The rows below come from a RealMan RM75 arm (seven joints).
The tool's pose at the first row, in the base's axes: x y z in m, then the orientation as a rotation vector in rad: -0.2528, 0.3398, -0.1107, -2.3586, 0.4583, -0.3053
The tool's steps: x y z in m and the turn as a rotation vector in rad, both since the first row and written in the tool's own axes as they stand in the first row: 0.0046, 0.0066, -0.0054, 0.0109, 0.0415, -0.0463; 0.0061, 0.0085, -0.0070, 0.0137, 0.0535, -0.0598; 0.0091, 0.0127, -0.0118, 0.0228, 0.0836, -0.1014; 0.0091, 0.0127, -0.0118, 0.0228, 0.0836, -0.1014; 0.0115, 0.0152, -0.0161, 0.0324, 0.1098, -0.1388; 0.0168, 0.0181, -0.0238, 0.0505, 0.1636, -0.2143; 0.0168, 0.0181, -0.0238, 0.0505, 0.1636, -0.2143; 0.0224, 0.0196, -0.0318, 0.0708, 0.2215, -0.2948; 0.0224, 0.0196, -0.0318, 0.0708, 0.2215, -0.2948; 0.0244, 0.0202, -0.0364, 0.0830, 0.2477, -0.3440
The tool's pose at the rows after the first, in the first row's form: -0.2520, 0.3301, -0.1109, -2.3586, 0.4210, -0.3780; -0.2517, 0.3273, -0.1109, -2.3586, 0.4101, -0.3989; -0.2516, 0.3203, -0.1100, -2.3577, 0.3730, -0.4553; -0.2516, 0.3203, -0.1100, -2.3577, 0.3730, -0.4553; -0.2515, 0.3150, -0.1084, -2.3545, 0.3387, -0.5050; -0.2499, 0.3062, -0.1043, -2.3459, 0.2696, -0.6058; -0.2499, 0.3062, -0.1043, -2.3459, 0.2696, -0.6058; -0.2479, 0.2981, -0.0990, -2.3309, 0.1952, -0.7130; -0.2479, 0.2981, -0.0990, -2.3309, 0.1952, -0.7130; -0.2478, 0.2941, -0.0959, -2.3210, 0.1454, -0.7670
